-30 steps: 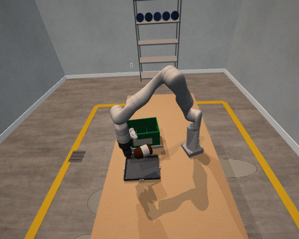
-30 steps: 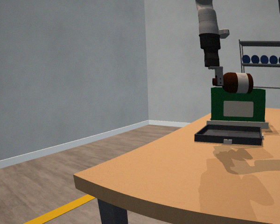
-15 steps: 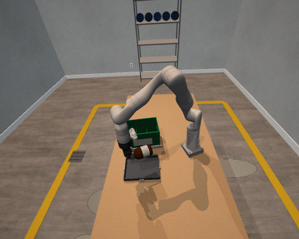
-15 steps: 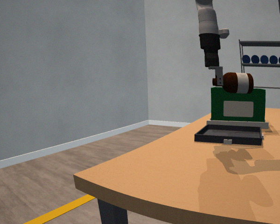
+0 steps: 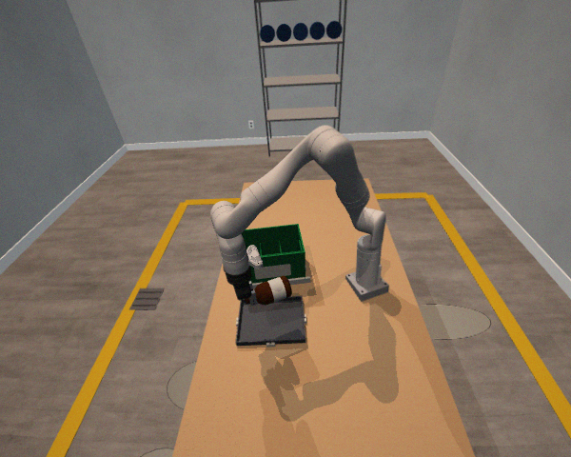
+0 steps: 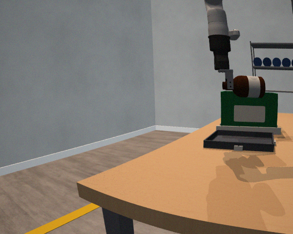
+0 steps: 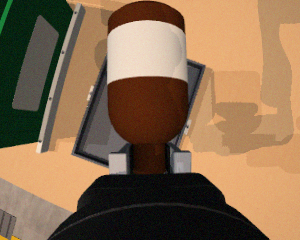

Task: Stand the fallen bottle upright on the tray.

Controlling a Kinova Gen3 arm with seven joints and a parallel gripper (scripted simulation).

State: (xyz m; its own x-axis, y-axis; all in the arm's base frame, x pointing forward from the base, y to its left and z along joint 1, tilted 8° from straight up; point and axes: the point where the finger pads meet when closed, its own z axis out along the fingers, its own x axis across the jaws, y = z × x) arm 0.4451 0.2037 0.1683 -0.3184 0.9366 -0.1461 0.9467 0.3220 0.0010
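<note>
Now: the brown bottle 50 mm behind my hand, 20 mm to the right of it and 10 mm below it. Round my hand: green crate 60 mm behind, 310 mm to the right, 120 mm below; dark tray 50 mm behind, 30 mm to the right, 190 mm below.
</note>
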